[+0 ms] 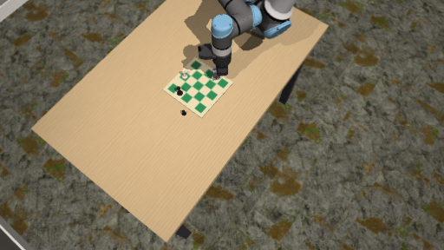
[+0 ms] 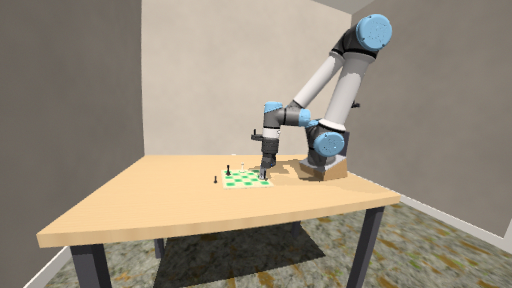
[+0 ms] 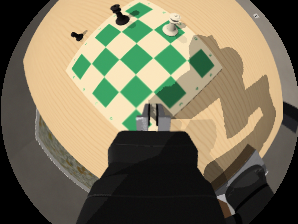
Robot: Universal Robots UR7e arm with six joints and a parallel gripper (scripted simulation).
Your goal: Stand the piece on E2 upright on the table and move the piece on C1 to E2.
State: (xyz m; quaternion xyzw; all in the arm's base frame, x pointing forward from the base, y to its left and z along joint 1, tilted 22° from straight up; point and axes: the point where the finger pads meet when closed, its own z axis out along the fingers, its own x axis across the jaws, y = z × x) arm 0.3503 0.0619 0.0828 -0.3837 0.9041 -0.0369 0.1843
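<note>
Right now my hand is 1 cm above the small pale piece. From my hand the other things lie so: chessboard (8 cm ahead, 4 cm to the right, 3 cm below); small black piece (22 cm ahead, 2 cm below, 1 cm to the left).
</note>
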